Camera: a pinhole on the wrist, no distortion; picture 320 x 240 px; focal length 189.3 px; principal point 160.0 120.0 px. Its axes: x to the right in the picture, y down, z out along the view. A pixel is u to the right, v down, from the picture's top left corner.
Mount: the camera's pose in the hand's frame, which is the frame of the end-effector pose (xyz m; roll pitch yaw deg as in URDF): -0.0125 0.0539 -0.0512 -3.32 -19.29 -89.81
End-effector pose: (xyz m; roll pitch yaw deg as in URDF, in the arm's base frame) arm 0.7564 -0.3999 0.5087 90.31 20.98 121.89
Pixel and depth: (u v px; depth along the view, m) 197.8 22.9 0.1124
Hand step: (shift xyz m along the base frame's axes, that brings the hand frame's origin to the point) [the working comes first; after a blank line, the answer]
In the camera's frame: 0.0224 -0.0577 0.1124

0.0738 0.0057 0.0885
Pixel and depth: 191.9 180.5 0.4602
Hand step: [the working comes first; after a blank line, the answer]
In the camera's frame: 0.0776 0.1471 0.4602

0.2367 0.3780 0.0620
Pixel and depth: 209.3 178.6 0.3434
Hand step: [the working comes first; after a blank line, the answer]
In the camera's frame: 0.0894 0.1063 0.3434

0.1808 0.2708 0.0336
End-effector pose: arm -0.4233 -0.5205 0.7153 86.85 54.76 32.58
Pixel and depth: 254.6 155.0 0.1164
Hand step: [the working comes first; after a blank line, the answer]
In the camera's frame: 0.0582 0.0215 0.1164

0.0761 -0.0396 0.0109
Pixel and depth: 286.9 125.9 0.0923
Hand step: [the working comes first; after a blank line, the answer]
In the camera's frame: 0.0619 0.0029 0.0923

0.0473 -0.0345 0.0201
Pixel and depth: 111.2 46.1 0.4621
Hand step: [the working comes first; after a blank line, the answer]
In the camera's frame: -0.1191 -0.1804 0.4621

0.3346 -0.1855 0.3327
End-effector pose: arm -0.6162 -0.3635 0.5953 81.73 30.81 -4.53
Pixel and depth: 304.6 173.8 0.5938
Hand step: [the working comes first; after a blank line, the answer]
In the camera's frame: 0.4536 0.1688 0.5938

0.0671 -0.6756 -0.1715
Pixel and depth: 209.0 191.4 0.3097
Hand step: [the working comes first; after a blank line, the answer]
In the camera's frame: 0.0802 0.1168 0.3097

0.1438 -0.2589 0.0365
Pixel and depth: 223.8 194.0 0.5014
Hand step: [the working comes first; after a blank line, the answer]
In the camera's frame: 0.1690 0.1960 0.5014

0.2088 -0.4713 -0.0028
